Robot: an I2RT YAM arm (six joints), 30 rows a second.
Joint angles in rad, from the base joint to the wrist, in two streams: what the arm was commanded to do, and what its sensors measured. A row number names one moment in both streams.
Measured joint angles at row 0:
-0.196, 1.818, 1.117, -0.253, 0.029, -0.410
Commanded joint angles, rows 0 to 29:
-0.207, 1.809, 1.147, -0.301, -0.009, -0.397
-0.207, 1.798, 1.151, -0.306, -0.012, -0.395
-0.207, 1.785, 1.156, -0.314, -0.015, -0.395
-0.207, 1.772, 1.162, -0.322, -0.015, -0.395
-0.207, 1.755, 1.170, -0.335, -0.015, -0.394
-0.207, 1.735, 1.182, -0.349, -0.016, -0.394
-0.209, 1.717, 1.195, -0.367, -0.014, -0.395
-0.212, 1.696, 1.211, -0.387, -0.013, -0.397
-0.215, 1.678, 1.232, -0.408, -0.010, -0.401
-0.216, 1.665, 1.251, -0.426, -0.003, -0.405
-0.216, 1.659, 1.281, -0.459, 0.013, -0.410
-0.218, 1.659, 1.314, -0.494, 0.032, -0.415
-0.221, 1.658, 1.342, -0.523, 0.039, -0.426
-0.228, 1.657, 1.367, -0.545, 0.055, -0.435
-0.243, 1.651, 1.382, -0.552, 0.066, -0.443
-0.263, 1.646, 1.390, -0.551, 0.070, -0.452
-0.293, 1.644, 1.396, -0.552, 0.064, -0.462
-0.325, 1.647, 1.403, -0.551, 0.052, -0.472
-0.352, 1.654, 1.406, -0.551, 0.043, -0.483
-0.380, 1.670, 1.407, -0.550, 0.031, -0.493
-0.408, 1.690, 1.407, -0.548, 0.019, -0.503
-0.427, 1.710, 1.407, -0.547, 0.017, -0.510
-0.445, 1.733, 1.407, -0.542, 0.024, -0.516
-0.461, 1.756, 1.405, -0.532, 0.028, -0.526
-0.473, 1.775, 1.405, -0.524, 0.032, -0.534
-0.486, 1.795, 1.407, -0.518, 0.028, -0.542
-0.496, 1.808, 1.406, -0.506, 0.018, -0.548
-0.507, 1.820, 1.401, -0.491, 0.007, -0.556
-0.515, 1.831, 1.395, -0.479, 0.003, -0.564
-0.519, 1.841, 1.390, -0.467, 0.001, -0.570
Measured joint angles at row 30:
-0.503, 1.832, 1.397, -0.487, 0.031, -0.529
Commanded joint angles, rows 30 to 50:
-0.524, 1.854, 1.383, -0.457, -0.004, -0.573
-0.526, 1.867, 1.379, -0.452, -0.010, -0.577
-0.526, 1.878, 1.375, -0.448, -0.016, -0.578
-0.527, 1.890, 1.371, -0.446, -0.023, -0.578
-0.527, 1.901, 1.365, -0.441, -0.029, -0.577
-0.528, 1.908, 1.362, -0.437, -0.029, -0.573
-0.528, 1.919, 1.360, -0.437, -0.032, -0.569
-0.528, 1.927, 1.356, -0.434, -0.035, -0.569
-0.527, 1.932, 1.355, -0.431, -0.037, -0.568
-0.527, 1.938, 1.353, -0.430, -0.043, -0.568
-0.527, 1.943, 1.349, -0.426, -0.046, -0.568
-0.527, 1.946, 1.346, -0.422, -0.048, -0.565
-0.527, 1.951, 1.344, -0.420, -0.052, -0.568
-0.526, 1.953, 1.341, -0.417, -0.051, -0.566
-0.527, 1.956, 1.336, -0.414, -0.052, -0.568
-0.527, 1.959, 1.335, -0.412, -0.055, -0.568
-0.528, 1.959, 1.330, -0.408, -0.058, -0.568
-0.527, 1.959, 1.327, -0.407, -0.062, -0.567
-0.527, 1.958, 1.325, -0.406, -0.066, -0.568
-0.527, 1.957, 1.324, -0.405, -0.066, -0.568
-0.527, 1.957, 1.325, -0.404, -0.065, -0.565
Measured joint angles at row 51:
-0.517, 1.950, 1.333, -0.416, -0.039, -0.559
